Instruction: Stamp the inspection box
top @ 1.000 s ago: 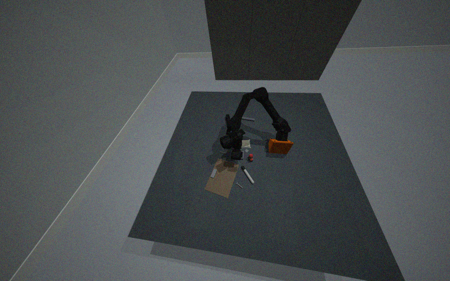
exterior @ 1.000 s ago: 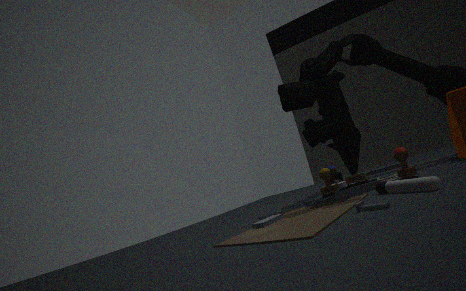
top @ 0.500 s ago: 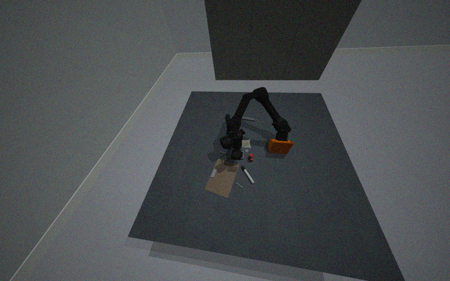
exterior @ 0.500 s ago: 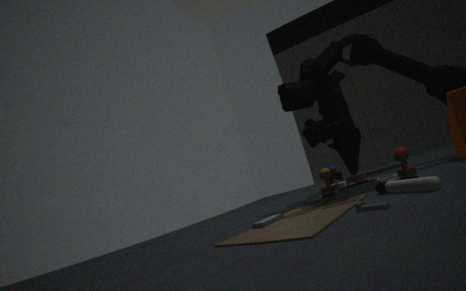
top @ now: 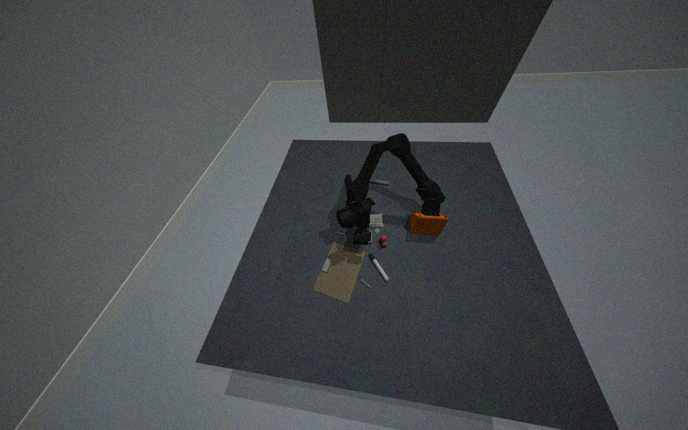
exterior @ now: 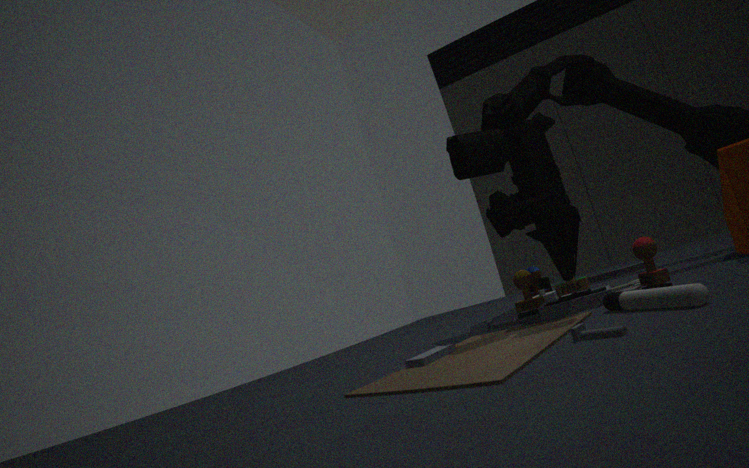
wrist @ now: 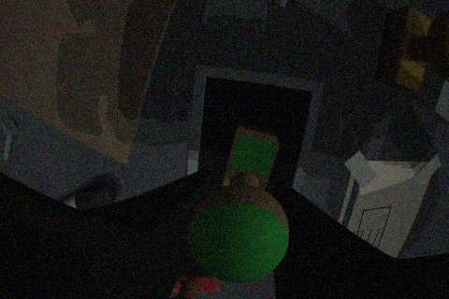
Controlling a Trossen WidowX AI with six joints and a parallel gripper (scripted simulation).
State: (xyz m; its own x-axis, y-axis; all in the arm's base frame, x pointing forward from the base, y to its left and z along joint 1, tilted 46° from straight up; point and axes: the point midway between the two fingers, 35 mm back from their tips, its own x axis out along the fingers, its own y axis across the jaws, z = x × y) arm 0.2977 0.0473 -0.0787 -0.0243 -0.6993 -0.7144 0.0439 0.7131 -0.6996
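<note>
Now: gripper tip 30 mm above the black ink pad. From my gripper tip the other things lie so: red-knobbed stamp 100 mm behind, 20 mm to the left, 20 mm below; yellow-knobbed stamp 80 mm to the right, 70 mm ahead, 20 mm below; green-knobbed PASS stamp right at my gripper tip.
</note>
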